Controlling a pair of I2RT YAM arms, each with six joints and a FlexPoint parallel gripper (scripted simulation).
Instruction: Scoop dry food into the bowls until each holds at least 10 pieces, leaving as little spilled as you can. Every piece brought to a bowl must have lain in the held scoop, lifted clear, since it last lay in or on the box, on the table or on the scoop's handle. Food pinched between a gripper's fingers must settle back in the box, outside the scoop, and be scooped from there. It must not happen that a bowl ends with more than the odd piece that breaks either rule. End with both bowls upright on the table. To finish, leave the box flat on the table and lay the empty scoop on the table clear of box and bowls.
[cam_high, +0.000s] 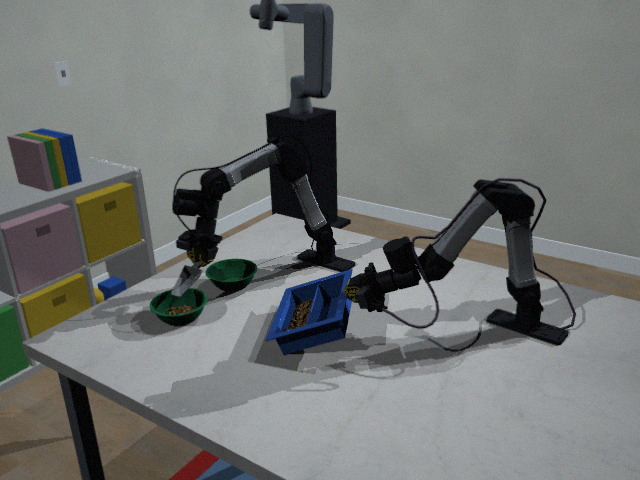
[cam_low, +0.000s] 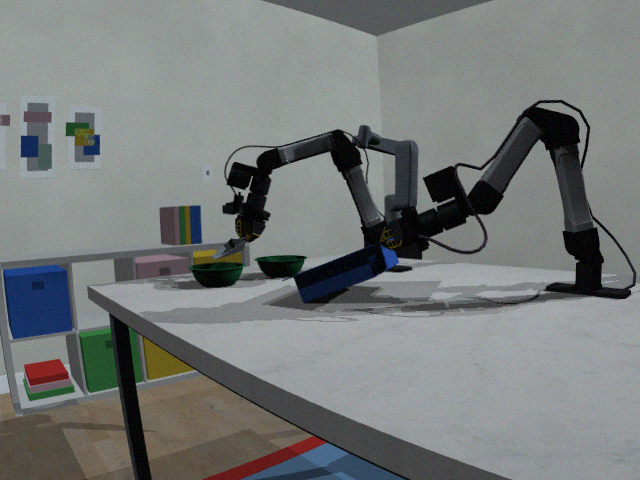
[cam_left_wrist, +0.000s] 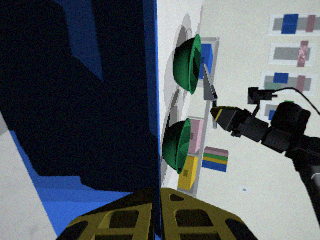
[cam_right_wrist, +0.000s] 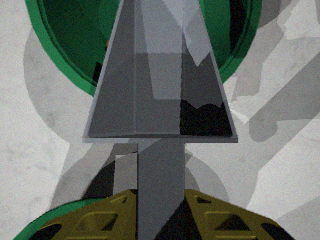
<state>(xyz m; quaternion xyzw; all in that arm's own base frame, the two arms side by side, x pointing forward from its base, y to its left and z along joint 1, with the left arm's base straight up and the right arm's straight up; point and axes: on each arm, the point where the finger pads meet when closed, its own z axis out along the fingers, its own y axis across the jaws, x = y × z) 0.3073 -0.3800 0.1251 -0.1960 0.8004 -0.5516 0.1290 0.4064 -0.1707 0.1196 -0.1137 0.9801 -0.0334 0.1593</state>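
Note:
Now: the blue box 50 mm ahead of my left hand, 70 mm to the right of it and 50 mm below it. The rest, counted from my left hand: grey scoop: 140 mm ahead, 460 mm to the right, 20 mm below.

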